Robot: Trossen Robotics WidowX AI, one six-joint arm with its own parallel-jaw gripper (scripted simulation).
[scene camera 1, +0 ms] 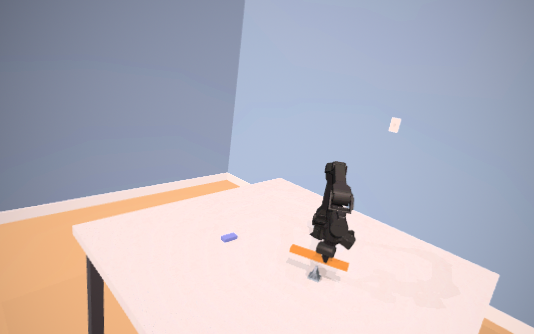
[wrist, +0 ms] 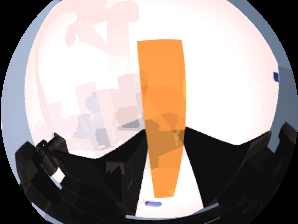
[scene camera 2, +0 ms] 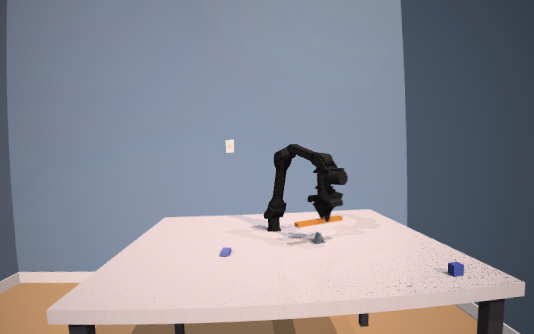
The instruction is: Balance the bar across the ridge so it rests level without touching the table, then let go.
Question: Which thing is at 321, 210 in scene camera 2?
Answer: My gripper.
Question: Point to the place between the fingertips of my gripper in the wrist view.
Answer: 164, 132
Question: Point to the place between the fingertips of my gripper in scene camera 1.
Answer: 326, 260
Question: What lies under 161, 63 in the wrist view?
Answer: An orange bar.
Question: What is my gripper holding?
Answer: An orange bar.
